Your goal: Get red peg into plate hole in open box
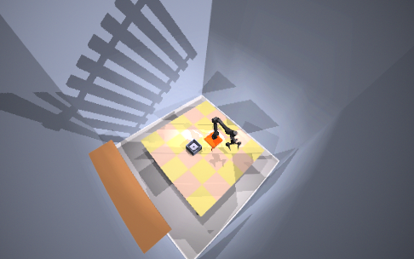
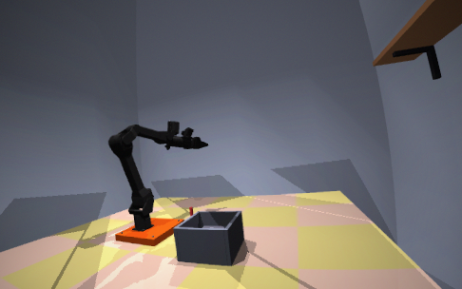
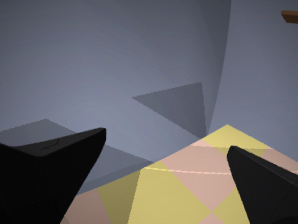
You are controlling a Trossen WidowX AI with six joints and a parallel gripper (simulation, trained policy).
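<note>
Now: gripper tip 320 mm above the red peg, 270 mm to the left of it and 60 mm short of it. Also, from my gripper tip: dark box (440 mm to the right, 330 mm below, 260 mm ahead); pale plate (440 mm to the right, 310 mm below, 260 mm ahead).
</note>
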